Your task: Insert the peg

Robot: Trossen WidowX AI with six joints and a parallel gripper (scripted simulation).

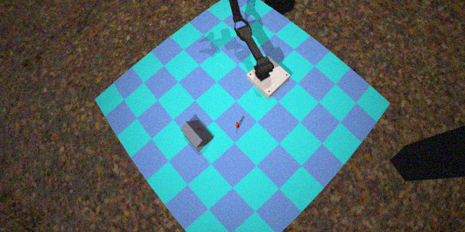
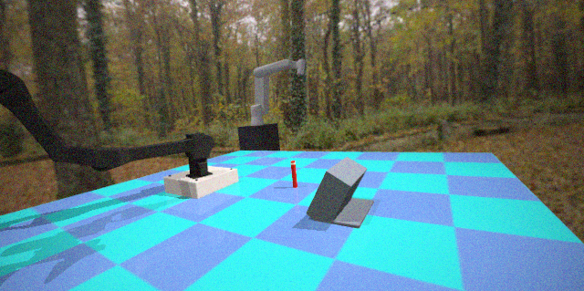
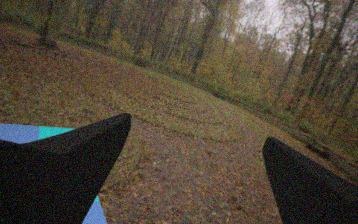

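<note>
My gripper tip is now 69 cm to the right of the red peg, 37 cm above it and 17 cm short of it. Also, from my gripper tip: grey sloped panel: 62 cm to the left, 38 cm below, 36 cm ahead.
</note>
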